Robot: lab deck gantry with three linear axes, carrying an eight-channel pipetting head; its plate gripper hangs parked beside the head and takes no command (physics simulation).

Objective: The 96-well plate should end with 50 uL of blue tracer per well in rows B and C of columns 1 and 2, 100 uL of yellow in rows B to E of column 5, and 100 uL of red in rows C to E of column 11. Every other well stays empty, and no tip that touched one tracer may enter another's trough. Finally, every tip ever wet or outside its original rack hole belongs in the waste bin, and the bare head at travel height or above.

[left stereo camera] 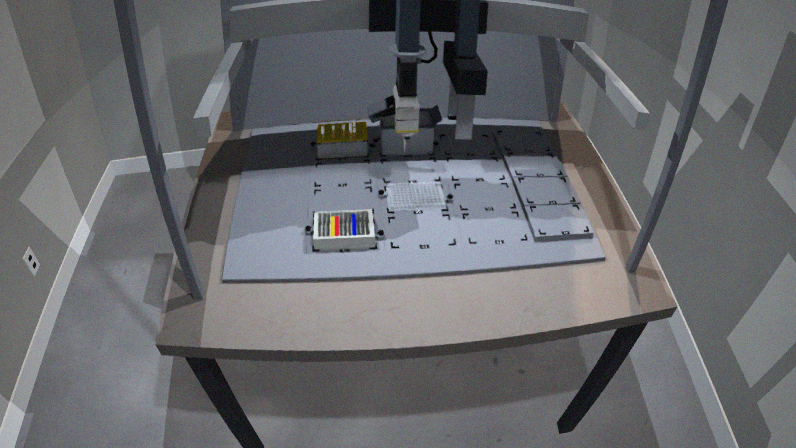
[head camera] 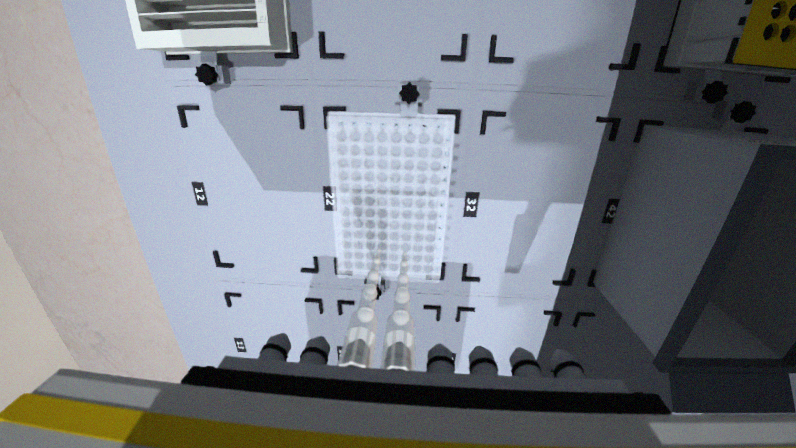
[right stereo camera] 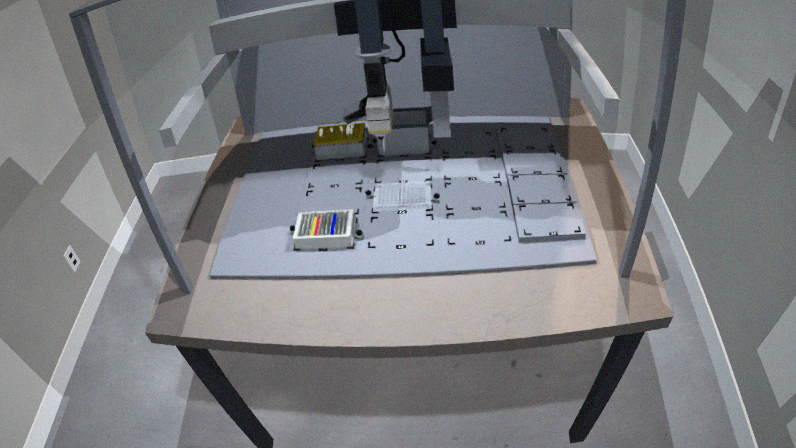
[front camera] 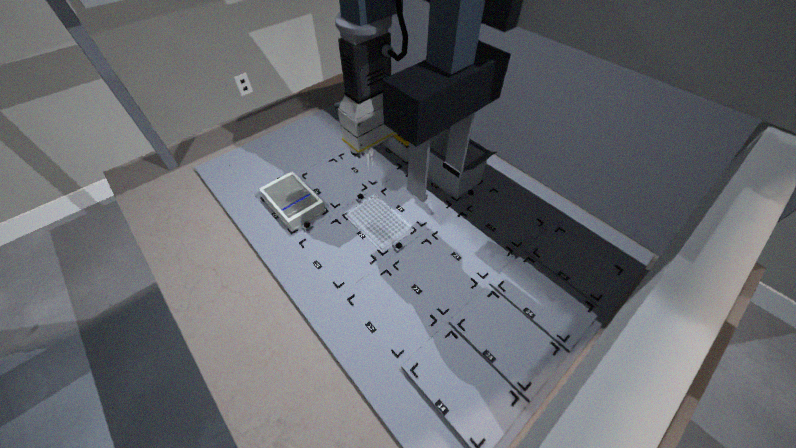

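The pipetting head (front camera: 362, 125) (left stereo camera: 406, 108) (right stereo camera: 378, 114) carries two pale tips (head camera: 379, 328) (front camera: 368, 158) on neighbouring channels; the other channels are bare. In the head camera the tips overlap the near end of the clear 96-well plate (front camera: 378, 222) (head camera: 392, 189) (left stereo camera: 416, 195) (right stereo camera: 402, 195); no colour shows in its wells. Liquid in the tips cannot be told. The white trough rack (head camera: 206, 40) (left stereo camera: 345, 242) (right stereo camera: 324, 243) holds yellow (left stereo camera: 332, 226), red (left stereo camera: 337, 226) and blue (left stereo camera: 353, 224) (right stereo camera: 333, 223) troughs. My parked plate gripper (front camera: 437, 182) hangs open and empty beside the head.
The yellow tip rack (head camera: 765, 52) (left stereo camera: 342, 133) (right stereo camera: 338, 135) stands at the back with several tips. The grey waste bin (front camera: 459, 182) (head camera: 690, 222) (left stereo camera: 392, 145) (right stereo camera: 409, 141) stands beside it, partly behind the head. Black clamp knobs flank the plate and the trough rack.
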